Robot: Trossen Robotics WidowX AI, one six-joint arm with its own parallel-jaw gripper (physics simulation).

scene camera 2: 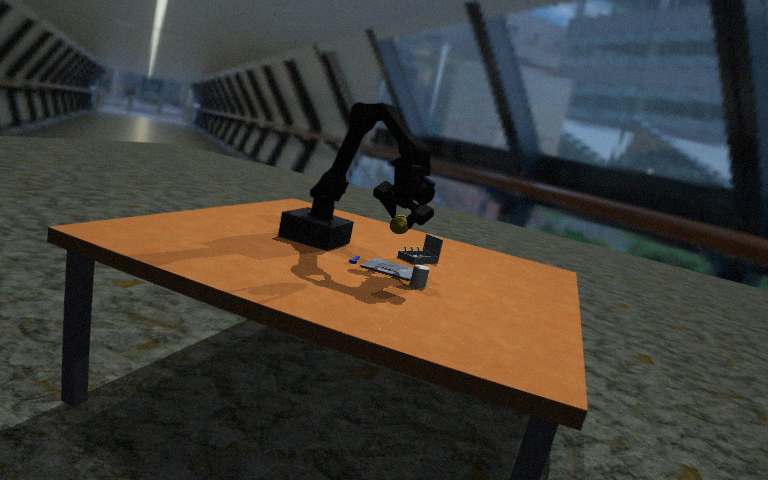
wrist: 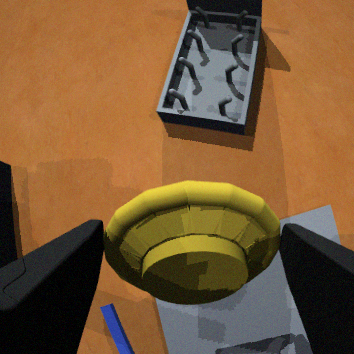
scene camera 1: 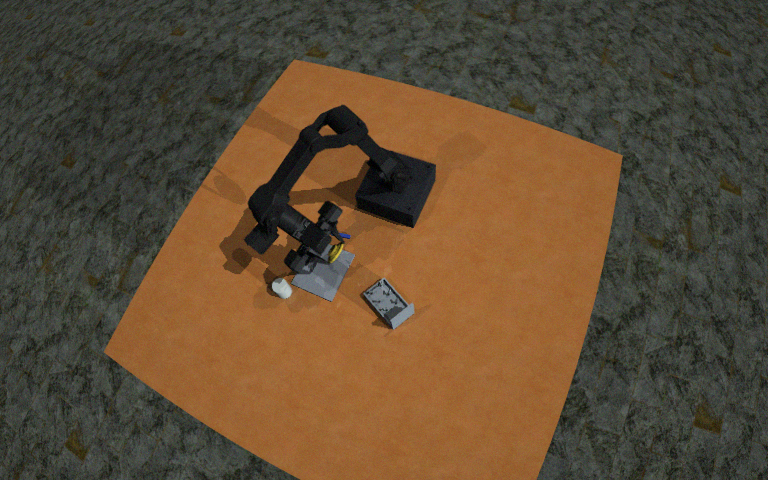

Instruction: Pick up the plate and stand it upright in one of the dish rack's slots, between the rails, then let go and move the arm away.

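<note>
The yellow plate (scene camera 1: 336,253) (scene camera 2: 398,224) (wrist: 192,240) is held in the air by my gripper (wrist: 194,235), which is shut on it with one finger at each side of the rim. In scene camera 2 the plate looks steeply tilted and high above the table. In the wrist view its underside with the foot ring faces the camera. The grey dish rack (scene camera 1: 386,301) (scene camera 2: 417,261) (wrist: 205,121) stands on the table apart from the plate, beyond it in the wrist view. Two rows of curved dark prongs rise inside it, and a taller panel stands at its far end.
A flat grey board (scene camera 1: 323,282) (scene camera 2: 385,266) (wrist: 182,330) lies on the table under the gripper. A white cylinder (scene camera 1: 281,288) (scene camera 2: 419,276) stands by its edge. A blue spoon-like item (scene camera 2: 354,259) (wrist: 117,330) lies on its other side, partly visible in the wrist view.
</note>
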